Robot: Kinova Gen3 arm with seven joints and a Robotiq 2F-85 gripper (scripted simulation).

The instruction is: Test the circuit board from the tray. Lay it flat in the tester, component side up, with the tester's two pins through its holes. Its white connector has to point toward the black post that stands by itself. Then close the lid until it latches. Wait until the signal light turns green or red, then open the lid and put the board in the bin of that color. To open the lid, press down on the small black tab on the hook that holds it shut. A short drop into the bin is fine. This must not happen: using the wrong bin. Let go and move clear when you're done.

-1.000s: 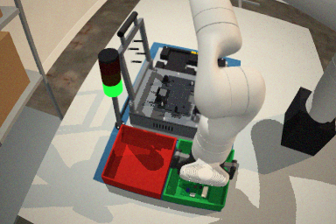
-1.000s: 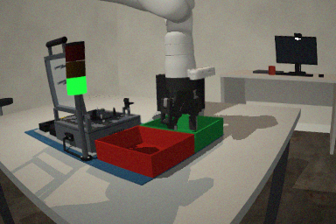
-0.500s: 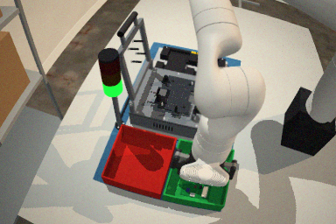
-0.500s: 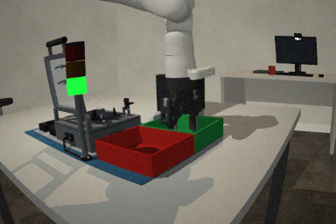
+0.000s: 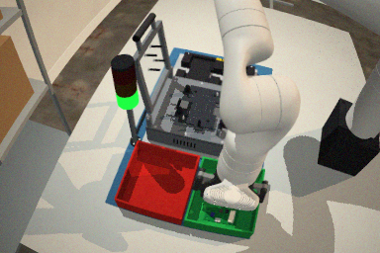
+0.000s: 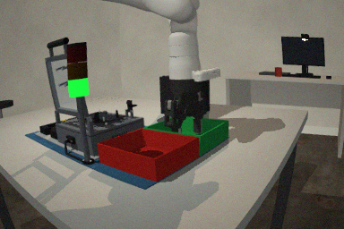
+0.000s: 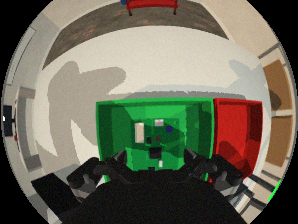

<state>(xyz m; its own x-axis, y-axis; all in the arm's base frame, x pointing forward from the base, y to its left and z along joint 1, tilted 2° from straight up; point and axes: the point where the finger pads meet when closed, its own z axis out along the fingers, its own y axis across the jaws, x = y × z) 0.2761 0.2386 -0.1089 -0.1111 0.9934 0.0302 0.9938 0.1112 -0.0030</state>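
My gripper is now right at the green bin. The rest, counted from my hand: tester lid: 240 mm ahead, 170 mm to the right, 170 mm above; green circuit board: 10 mm below; red bin: 150 mm ahead, 20 mm to the left.
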